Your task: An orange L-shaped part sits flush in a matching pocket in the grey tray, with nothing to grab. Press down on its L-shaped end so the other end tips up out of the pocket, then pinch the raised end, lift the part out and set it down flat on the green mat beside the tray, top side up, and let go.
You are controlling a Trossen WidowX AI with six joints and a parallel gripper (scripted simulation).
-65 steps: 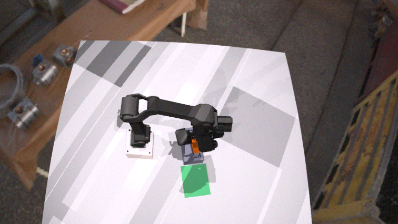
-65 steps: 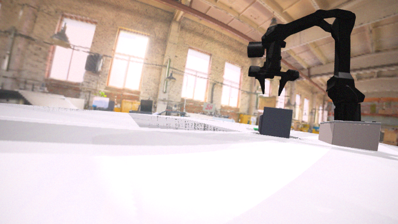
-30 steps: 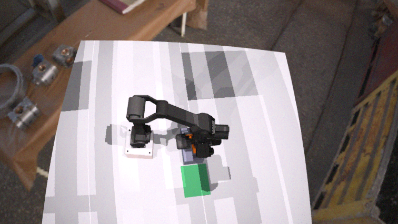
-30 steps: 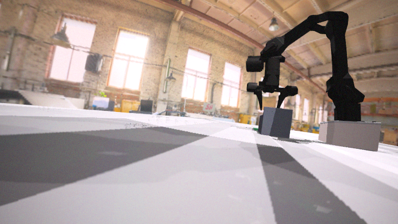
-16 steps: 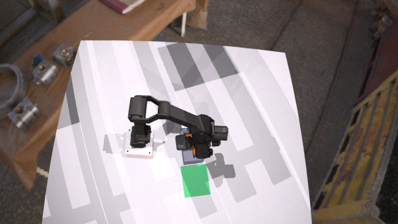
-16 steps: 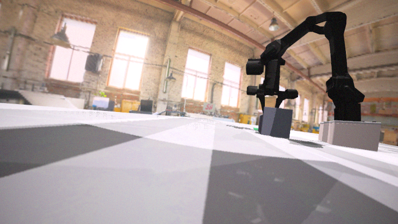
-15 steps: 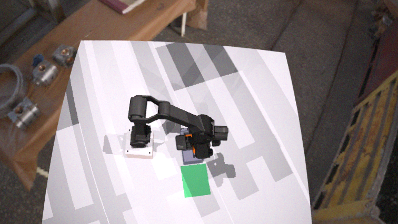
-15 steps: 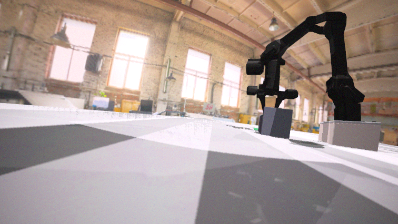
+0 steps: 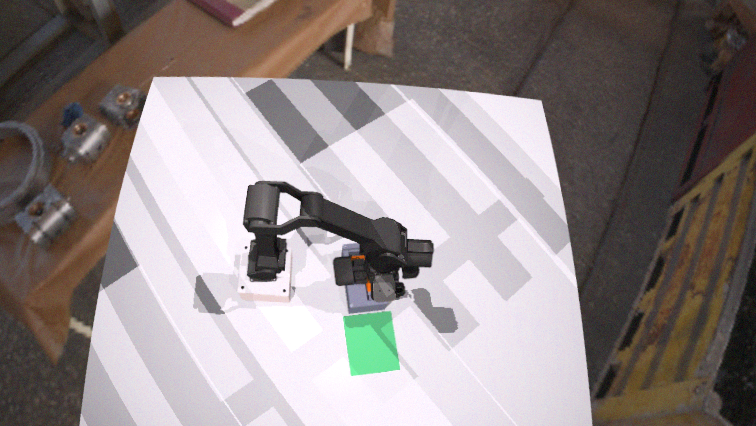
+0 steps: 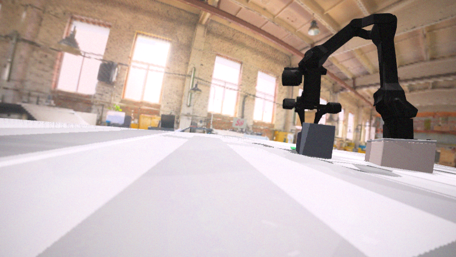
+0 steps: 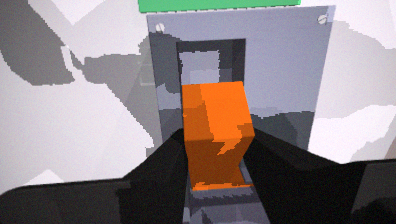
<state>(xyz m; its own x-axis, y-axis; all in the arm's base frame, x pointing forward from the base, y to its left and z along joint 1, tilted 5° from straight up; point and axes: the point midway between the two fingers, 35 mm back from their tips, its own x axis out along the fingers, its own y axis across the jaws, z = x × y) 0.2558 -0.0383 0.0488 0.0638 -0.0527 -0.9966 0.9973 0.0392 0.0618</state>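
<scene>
Right now my gripper tip is 14 cm to the left of the green mat, 8 cm above it and 1 cm past it. Also, from my gripper tip: orange L-shaped part 4 cm to the left, 3 cm below, 2 cm behind.
</scene>
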